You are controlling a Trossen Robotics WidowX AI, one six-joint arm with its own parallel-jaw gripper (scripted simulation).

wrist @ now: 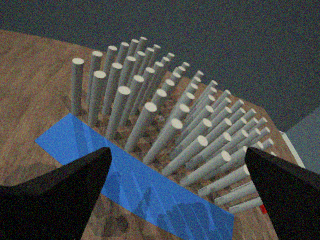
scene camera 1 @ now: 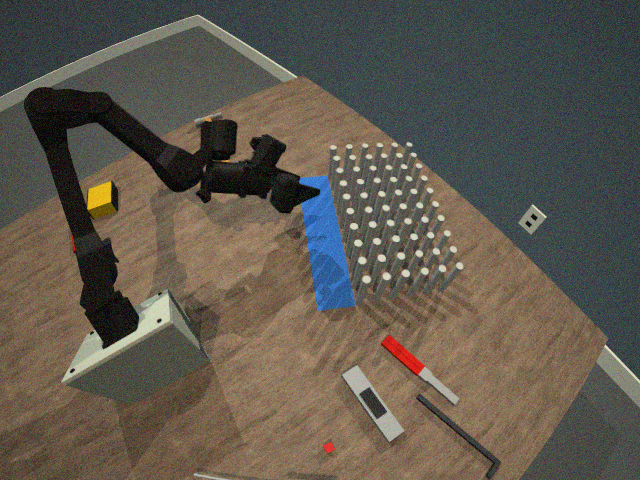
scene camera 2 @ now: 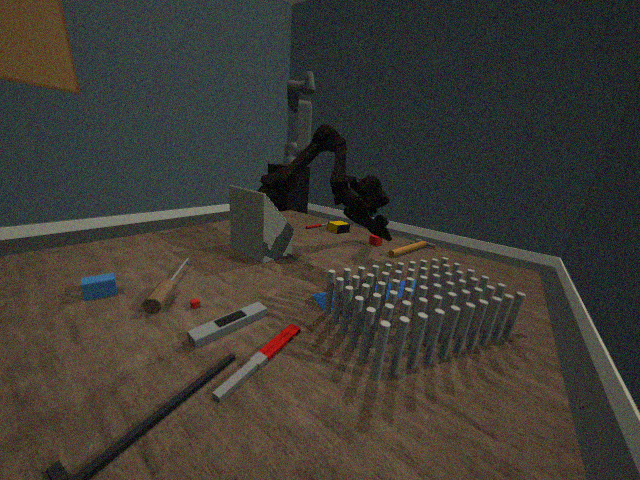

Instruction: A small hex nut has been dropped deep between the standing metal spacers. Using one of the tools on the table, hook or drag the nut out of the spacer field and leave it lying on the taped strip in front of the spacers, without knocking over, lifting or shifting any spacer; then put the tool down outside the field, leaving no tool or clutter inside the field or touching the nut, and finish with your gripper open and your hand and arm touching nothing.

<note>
The gripper (scene camera 1: 309,185) is open, with nothing in its grasp. Further things: a grey bar (scene camera 1: 374,406), a blue block (scene camera 2: 99,286) and a yellow block (scene camera 1: 102,200).
The grey bar shows as well in scene camera 2 (scene camera 2: 198,336). The gripper is seen too in the wrist view (wrist: 178,154) and in scene camera 2 (scene camera 2: 384,235). The wrist view misses the grey bar: it is out of frame. The wrist view misses the blue block: it is out of frame.
</note>
